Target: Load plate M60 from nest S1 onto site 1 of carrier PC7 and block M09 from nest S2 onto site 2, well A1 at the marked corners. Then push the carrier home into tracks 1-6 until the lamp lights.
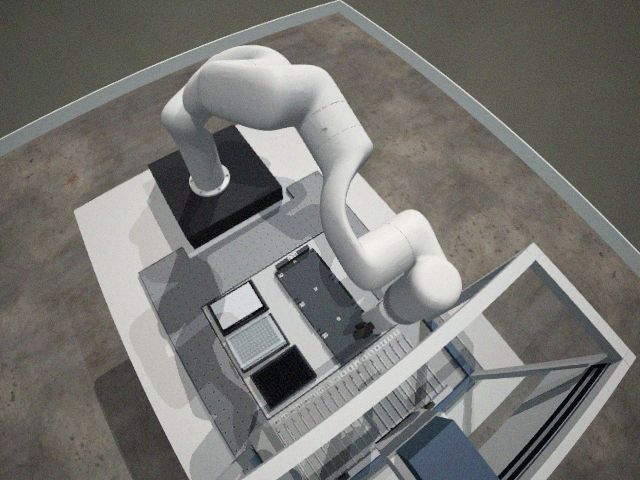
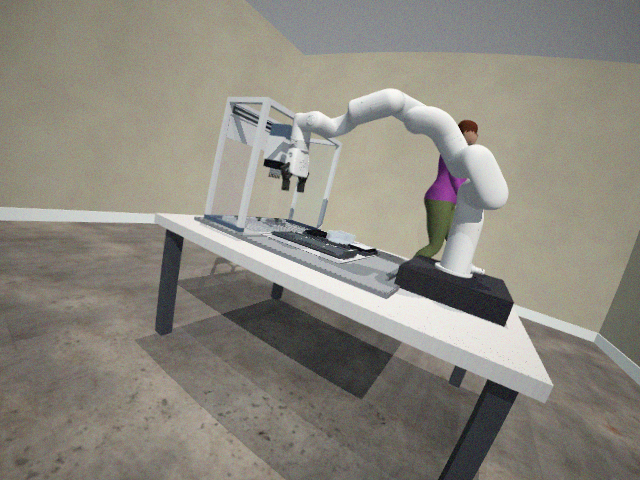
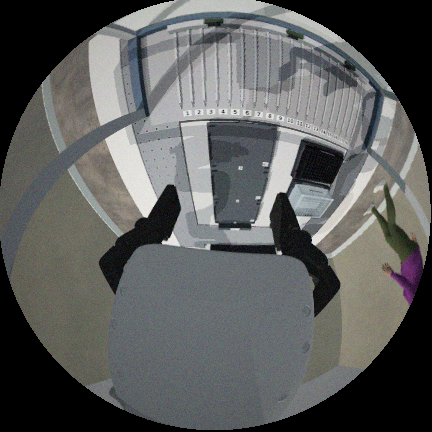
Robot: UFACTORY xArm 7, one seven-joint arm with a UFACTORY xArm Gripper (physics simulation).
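Places are measured from the arm's base along level axes (x ahead, y left, z up), in metres.
Where they show: gripper, between the fingertips: [image 2: 292,191] [image 3: 225,199]; arm's base, origin of its link: [image 1: 210,180] [image 2: 452,271].
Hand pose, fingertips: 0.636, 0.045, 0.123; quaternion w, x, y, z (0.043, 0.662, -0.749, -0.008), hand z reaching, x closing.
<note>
Each offset is from my fingertips to the centre of the thing, as dx, dy, dz. "spot": to the spot under its first point. Level surfaces: height alone.
The dark carrier @(-0.127, -0.021, -0.168) [image 1: 323,304] [image 2: 310,243] [image 3: 245,150] lies flat outside the numbered tracks [image 1: 356,372] [image 3: 215,70], its far end near the number labels. Both its sites look empty. Beside it, in a row, sit a white-topped item @(-0.275, -0.211, -0.164) [image 1: 237,305], a clear pale plate @(-0.165, -0.229, -0.150) [image 1: 256,341] [image 2: 341,237] [image 3: 310,200] and a black plate @(-0.056, -0.232, -0.164) [image 1: 283,377] [image 3: 319,162]. The names M60, M09, S1 and S2 cannot be read. My gripper [image 1: 363,329] [image 2: 293,188] [image 3: 225,199] is open and empty, pointing down high above the table near the carrier's track end. The lamp's state cannot be told.
A white-framed enclosure [image 1: 573,304] [image 2: 253,165] stands over the tracks, with a blue box @(spot: +0.164, -0.134, +0.277) [image 1: 444,449] [image 2: 280,129] hanging inside. A grey perforated board @(dz -0.183) [image 1: 242,258] [image 3: 157,155] borders the carrier area. A person in purple [image 2: 444,186] [image 3: 411,270] stands beyond the table @(dz -0.196) [image 2: 465,330].
</note>
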